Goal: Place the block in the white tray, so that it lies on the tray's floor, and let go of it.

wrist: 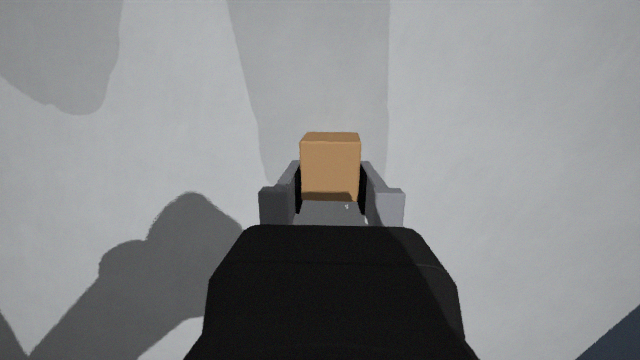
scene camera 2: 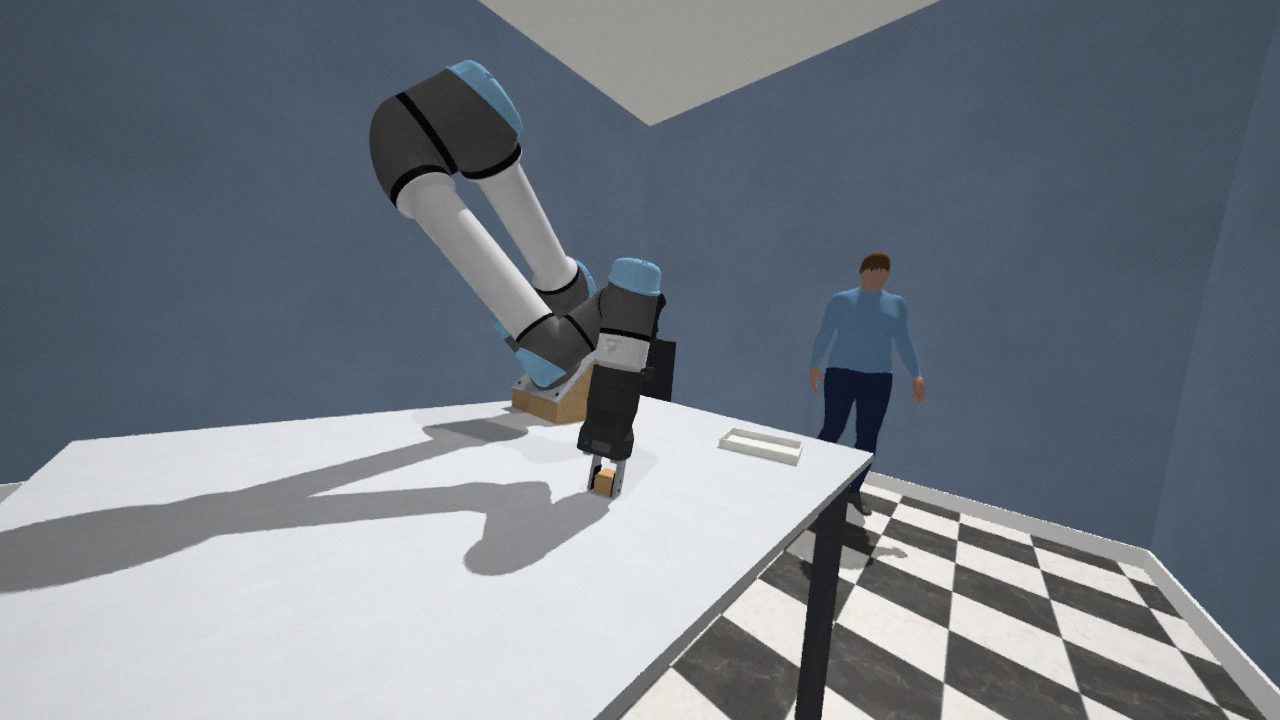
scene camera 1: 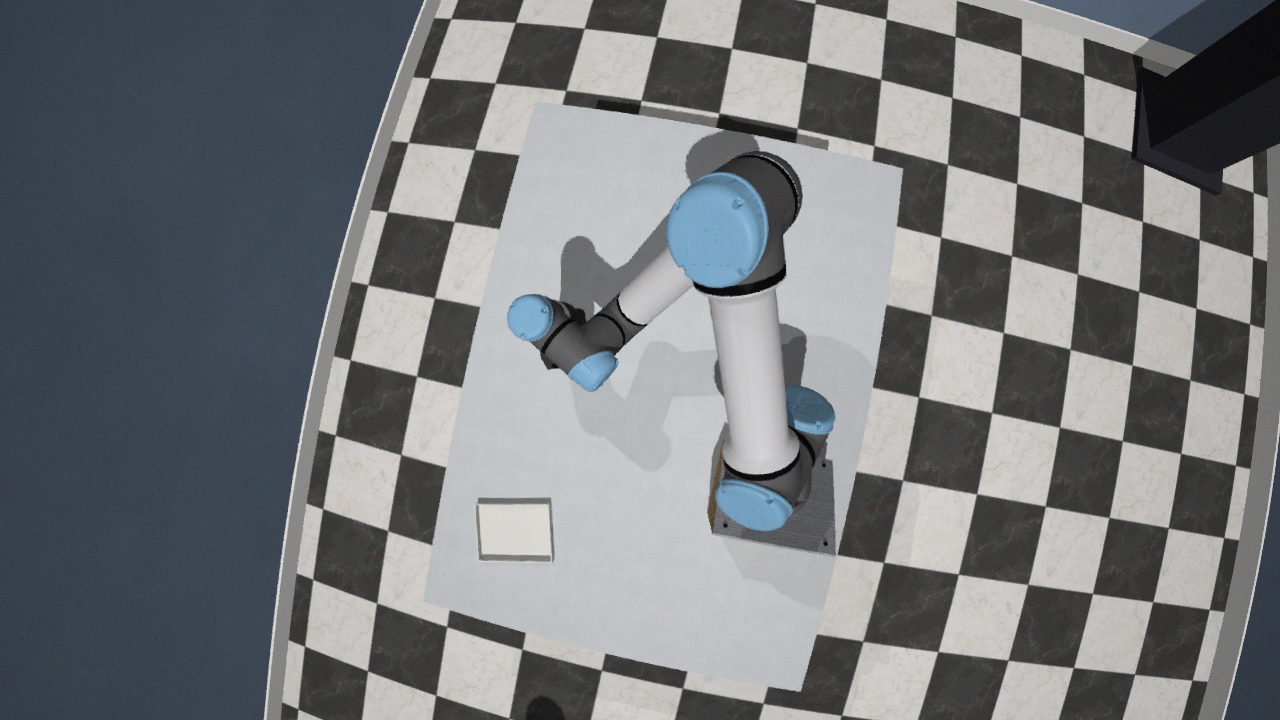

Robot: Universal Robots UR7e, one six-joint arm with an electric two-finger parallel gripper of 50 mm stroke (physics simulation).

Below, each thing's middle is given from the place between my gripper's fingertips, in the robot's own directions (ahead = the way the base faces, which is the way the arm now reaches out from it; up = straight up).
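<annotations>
The white tray (scene camera 1: 506, 532) is there, and my hand is 10 mm short of it, 460 mm to the right of it and 10 mm below it. Then there's the orange block (wrist: 329, 161), which is 10 mm above my hand and 10 mm to the left of it. Going by their middles, the orange block is the nearest to my hand of the things named here.
</annotations>
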